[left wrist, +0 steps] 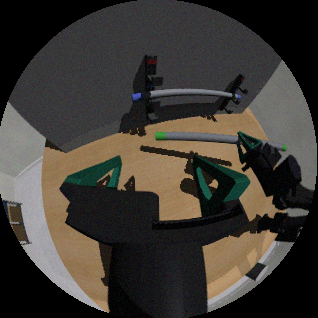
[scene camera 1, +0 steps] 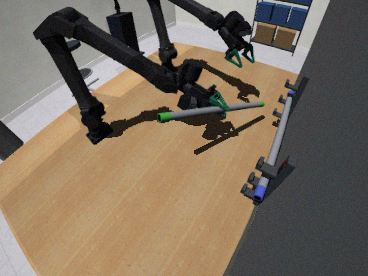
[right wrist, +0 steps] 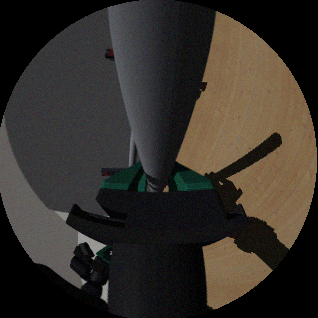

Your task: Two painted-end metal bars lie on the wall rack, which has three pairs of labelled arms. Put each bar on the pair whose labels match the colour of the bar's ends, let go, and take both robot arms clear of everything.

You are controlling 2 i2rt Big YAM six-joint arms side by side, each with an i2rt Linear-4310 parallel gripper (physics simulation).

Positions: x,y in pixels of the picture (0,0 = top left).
Scene:
green-ended bar: left wrist; scene camera 1; right wrist 160,60
same spot on green-ended bar: [left wrist: 159,135] = [scene camera 1: 261,101]

